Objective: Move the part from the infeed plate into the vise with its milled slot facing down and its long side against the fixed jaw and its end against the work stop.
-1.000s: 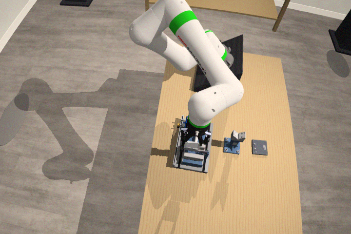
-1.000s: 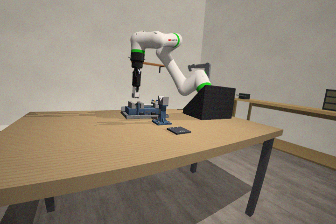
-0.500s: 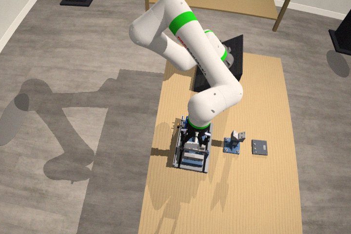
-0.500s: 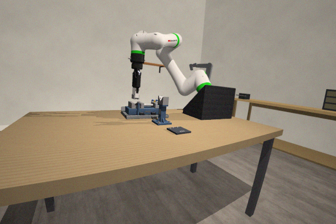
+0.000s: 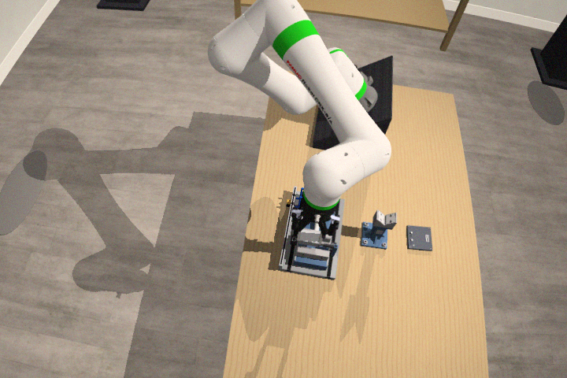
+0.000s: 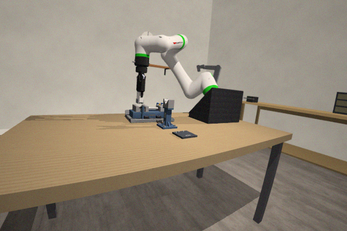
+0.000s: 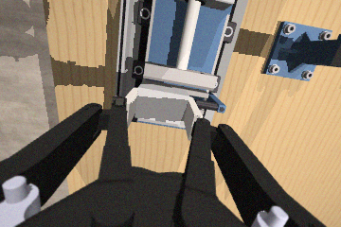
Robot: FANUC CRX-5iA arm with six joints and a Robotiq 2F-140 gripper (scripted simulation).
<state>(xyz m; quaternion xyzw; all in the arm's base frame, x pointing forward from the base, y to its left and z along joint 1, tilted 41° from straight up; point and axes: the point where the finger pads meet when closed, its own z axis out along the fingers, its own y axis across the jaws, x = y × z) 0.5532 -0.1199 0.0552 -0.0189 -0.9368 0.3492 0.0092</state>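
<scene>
Right now the moving jaw is 7 cm below my hand, 3 cm behind it and 2 cm to the left of it. From my hand the other things lie so: white cylinder rod (8 cm behind, 7 cm below, 2 cm to the left); part (3 cm below); work stop (7 cm to the left, 6 cm below).
</scene>
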